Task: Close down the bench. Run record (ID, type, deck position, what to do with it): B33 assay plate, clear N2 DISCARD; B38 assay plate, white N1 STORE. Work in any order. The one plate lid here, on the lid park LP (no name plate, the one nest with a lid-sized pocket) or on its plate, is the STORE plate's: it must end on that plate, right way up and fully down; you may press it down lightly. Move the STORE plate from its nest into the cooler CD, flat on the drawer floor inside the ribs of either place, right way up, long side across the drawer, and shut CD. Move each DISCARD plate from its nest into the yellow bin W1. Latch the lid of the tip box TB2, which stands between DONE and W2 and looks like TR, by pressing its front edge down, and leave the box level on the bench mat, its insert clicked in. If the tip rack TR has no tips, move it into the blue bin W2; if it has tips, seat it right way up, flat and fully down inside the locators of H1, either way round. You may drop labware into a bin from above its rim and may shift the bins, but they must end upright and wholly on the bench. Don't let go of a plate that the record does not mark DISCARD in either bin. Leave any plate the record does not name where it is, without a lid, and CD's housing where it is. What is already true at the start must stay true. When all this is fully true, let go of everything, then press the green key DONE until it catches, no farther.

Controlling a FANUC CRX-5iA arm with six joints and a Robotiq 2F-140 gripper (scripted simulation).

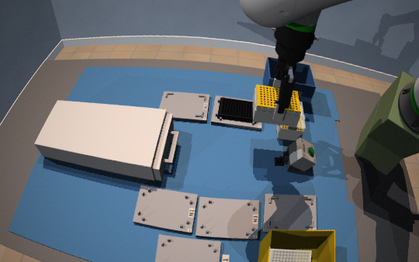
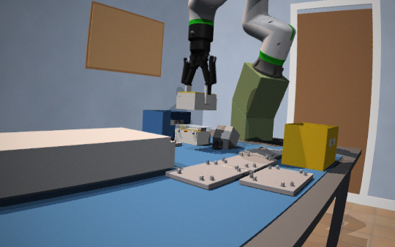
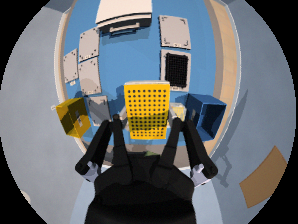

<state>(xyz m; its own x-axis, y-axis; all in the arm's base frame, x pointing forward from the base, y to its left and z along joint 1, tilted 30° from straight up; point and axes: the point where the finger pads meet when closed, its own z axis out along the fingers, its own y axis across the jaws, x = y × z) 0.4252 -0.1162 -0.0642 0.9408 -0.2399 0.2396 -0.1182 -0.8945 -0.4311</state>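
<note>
Right now my hand is 13 cm past the green key DONE, 8 cm to the right of it and 12 cm above it. Also, from my hand: black plate: 8 cm ahead, 12 cm to the right, 17 cm below; tip box TB2: 9 cm behind, 7 cm to the right, 15 cm below; tip rack TR: 1 cm behind, 1 cm below.
</note>
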